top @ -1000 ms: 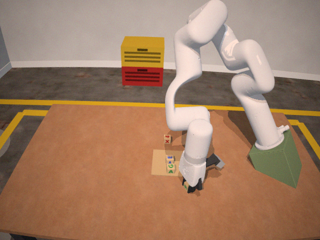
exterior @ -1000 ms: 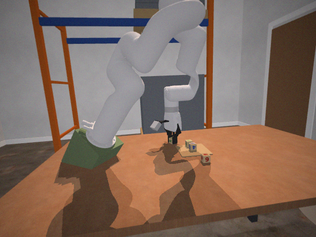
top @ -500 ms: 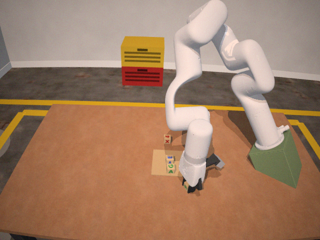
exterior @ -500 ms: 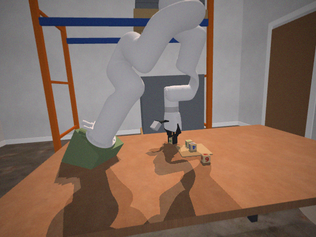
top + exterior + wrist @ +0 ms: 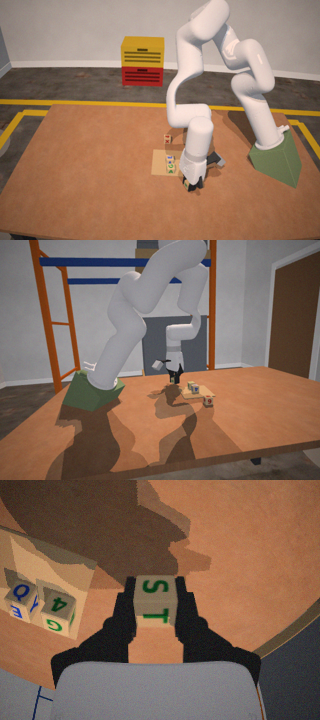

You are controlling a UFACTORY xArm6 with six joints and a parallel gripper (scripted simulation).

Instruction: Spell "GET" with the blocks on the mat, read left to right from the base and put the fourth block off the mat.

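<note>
Right now the e block is 5 cm ahead of my hand, 14 cm to the right of it and 1 cm below it. From my hand the other things lie so: tan mat (5 cm ahead, 14 cm to the right, 3 cm below); then g block (5 cm ahead, 9 cm to the right, 1 cm below); then t block (1 cm below).
</note>
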